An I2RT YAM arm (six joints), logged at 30 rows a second.
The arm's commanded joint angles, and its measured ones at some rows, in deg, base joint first. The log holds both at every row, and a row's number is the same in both.
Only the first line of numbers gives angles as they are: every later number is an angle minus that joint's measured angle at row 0.
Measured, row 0: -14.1, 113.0, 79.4, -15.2, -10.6, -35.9
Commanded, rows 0 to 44: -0.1, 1.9, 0.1, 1.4, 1.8, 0.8; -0.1, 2.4, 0.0, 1.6, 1.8, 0.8; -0.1, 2.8, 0.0, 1.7, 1.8, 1.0; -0.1, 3.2, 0.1, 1.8, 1.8, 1.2; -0.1, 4.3, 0.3, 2.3, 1.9, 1.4; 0.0, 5.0, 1.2, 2.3, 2.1, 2.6; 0.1, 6.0, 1.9, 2.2, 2.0, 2.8; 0.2, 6.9, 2.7, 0.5, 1.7, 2.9; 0.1, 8.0, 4.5, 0.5, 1.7, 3.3; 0.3, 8.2, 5.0, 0.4, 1.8, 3.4; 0.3, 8.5, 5.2, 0.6, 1.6, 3.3; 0.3, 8.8, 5.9, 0.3, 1.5, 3.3; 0.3, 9.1, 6.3, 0.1, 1.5, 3.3; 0.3, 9.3, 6.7, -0.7, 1.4, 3.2; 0.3, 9.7, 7.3, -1.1, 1.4, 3.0; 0.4, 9.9, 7.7, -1.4, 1.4, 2.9; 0.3, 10.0, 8.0, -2.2, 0.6, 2.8; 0.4, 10.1, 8.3, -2.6, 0.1, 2.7; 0.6, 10.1, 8.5, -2.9, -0.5, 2.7; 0.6, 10.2, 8.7, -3.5, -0.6, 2.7; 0.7, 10.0, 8.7, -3.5, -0.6, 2.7; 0.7, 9.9, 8.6, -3.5, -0.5, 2.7; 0.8, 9.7, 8.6, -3.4, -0.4, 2.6; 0.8, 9.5, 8.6, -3.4, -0.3, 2.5; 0.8, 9.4, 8.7, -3.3, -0.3, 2.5; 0.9, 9.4, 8.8, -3.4, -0.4, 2.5; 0.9, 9.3, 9.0, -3.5, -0.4, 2.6; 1.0, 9.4, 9.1, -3.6, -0.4, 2.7; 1.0, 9.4, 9.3, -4.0, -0.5, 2.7; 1.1, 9.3, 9.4, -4.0, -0.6, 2.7; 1.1, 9.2, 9.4, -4.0, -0.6, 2.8; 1.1, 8.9, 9.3, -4.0, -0.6, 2.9; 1.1, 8.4, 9.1, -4.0, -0.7, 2.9; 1.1, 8.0, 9.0, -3.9, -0.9, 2.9; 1.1, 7.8, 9.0, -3.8, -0.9, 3.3; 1.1, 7.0, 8.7, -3.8, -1.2, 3.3; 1.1, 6.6, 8.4, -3.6, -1.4, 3.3; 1.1, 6.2, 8.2, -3.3, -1.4, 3.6; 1.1, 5.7, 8.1, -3.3, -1.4, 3.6; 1.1, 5.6, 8.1, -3.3, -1.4, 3.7; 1.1, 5.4, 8.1, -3.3, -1.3, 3.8; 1.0, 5.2, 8.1, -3.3, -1.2, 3.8; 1.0, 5.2, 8.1, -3.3, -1.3, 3.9; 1.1, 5.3, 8.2, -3.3, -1.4, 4.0; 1.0, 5.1, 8.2, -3.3, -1.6, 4.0
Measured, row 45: 0.6, 8.1, 8.2, -2.8, 0.1, 3.3
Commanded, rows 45 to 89: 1.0, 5.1, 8.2, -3.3, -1.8, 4.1; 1.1, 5.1, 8.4, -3.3, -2.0, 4.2; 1.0, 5.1, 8.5, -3.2, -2.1, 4.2; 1.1, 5.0, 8.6, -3.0, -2.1, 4.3; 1.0, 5.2, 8.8, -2.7, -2.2, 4.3; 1.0, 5.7, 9.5, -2.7, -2.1, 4.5; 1.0, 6.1, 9.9, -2.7, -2.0, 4.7; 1.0, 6.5, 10.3, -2.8, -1.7, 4.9; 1.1, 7.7, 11.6, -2.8, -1.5, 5.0; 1.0, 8.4, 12.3, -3.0, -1.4, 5.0; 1.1, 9.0, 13.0, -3.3, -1.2, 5.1; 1.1, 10.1, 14.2, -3.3, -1.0, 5.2; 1.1, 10.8, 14.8, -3.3, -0.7, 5.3; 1.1, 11.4, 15.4, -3.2, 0.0, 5.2; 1.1, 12.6, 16.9, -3.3, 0.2, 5.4; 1.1, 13.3, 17.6, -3.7, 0.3, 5.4; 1.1, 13.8, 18.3, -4.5, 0.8, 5.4; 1.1, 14.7, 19.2, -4.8, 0.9, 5.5; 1.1, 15.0, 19.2, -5.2, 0.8, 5.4; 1.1, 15.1, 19.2, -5.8, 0.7, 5.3; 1.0, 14.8, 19.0, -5.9, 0.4, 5.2; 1.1, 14.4, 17.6, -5.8, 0.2, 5.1; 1.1, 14.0, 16.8, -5.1, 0.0, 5.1; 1.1, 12.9, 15.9, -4.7, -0.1, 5.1; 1.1, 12.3, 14.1, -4.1, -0.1, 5.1; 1.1, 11.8, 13.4, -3.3, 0.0, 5.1; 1.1, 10.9, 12.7, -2.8, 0.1, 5.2; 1.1, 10.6, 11.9, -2.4, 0.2, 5.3; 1.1, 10.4, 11.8, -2.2, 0.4, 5.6; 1.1, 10.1, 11.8, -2.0, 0.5, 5.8; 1.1, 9.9, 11.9, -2.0, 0.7, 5.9; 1.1, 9.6, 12.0, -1.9, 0.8, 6.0; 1.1, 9.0, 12.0, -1.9, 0.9, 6.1; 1.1, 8.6, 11.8, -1.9, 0.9, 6.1; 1.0, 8.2, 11.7, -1.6, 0.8, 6.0; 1.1, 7.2, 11.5, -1.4, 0.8, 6.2; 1.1, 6.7, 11.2, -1.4, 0.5, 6.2; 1.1, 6.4, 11.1, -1.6, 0.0, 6.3; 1.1, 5.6, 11.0, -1.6, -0.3, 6.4; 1.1, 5.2, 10.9, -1.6, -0.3, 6.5; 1.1, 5.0, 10.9, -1.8, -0.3, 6.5; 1.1, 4.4, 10.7, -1.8, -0.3, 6.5; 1.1, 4.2, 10.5, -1.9, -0.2, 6.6; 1.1, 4.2, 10.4, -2.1, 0.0, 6.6; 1.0, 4.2, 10.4, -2.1, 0.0, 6.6
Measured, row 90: 0.6, 7.4, 11.0, -2.1, 0.0, 5.8
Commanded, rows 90 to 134: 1.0, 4.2, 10.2, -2.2, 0.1, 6.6; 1.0, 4.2, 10.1, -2.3, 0.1, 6.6; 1.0, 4.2, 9.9, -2.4, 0.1, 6.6; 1.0, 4.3, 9.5, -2.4, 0.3, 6.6; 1.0, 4.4, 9.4, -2.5, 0.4, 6.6; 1.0, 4.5, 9.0, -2.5, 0.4, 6.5; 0.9, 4.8, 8.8, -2.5, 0.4, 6.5; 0.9, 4.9, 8.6, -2.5, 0.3, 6.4; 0.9, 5.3, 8.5, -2.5, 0.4, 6.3; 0.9, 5.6, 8.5, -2.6, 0.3, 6.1; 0.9, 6.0, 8.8, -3.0, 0.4, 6.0; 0.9, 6.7, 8.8, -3.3, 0.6, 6.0; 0.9, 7.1, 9.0, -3.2, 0.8, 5.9; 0.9, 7.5, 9.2, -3.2, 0.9, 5.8; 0.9, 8.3, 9.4, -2.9, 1.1, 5.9; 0.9, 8.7, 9.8, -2.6, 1.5, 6.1; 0.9, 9.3, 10.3, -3.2, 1.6, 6.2; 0.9, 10.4, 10.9, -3.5, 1.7, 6.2; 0.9, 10.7, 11.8, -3.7, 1.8, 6.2; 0.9, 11.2, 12.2, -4.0, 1.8, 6.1; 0.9, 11.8, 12.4, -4.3, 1.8, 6.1; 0.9, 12.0, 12.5, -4.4, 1.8, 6.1; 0.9, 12.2, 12.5, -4.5, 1.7, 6.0; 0.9, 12.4, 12.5, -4.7, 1.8, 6.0; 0.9, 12.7, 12.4, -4.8, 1.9, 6.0; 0.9, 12.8, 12.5, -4.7, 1.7, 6.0; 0.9, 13.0, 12.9, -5.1, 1.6, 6.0; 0.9, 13.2, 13.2, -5.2, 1.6, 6.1; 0.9, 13.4, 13.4, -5.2, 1.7, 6.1; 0.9, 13.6, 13.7, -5.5, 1.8, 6.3; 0.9, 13.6, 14.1, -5.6, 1.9, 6.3; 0.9, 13.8, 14.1, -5.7, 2.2, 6.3; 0.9, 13.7, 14.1, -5.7, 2.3, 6.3; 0.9, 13.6, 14.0, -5.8, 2.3, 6.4; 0.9, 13.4, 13.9, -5.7, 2.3, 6.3; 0.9, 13.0, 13.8, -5.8, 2.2, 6.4; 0.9, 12.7, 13.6, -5.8, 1.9, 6.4; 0.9, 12.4, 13.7, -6.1, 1.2, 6.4; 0.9, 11.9, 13.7, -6.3, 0.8, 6.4; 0.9, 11.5, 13.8, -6.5, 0.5, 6.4; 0.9, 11.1, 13.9, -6.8, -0.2, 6.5; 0.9, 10.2, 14.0, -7.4, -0.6, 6.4; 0.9, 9.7, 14.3, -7.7, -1.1, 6.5; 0.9, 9.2, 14.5, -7.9, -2.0, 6.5; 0.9, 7.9, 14.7, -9.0, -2.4, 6.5
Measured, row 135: 0.6, 11.7, 13.2, -4.2, 1.0, 6.0
